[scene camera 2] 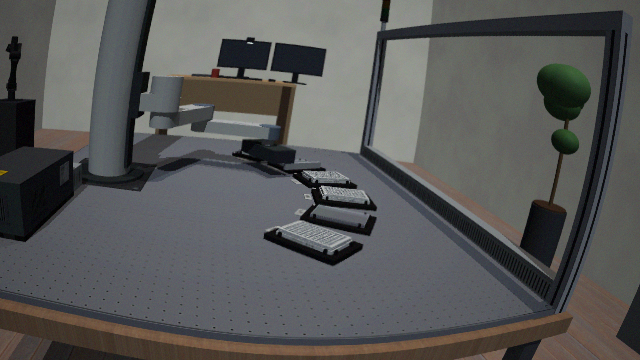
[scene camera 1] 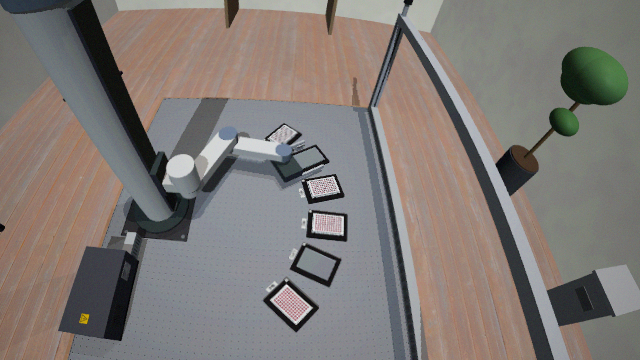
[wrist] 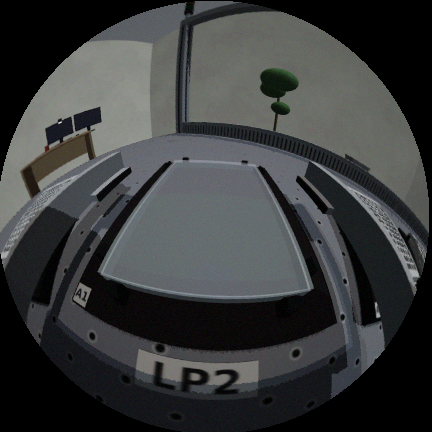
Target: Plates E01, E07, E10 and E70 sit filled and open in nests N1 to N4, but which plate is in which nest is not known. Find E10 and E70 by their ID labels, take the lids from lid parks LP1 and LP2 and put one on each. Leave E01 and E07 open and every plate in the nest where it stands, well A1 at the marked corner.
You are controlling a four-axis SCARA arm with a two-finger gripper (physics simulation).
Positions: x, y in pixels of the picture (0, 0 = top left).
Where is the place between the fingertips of my gripper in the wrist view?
At 212, 157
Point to a dark control box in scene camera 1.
98, 285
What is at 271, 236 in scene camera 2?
A nest N4.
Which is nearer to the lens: the clear lid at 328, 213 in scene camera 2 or the plate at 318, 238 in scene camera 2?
The plate.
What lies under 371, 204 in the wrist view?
A plate.
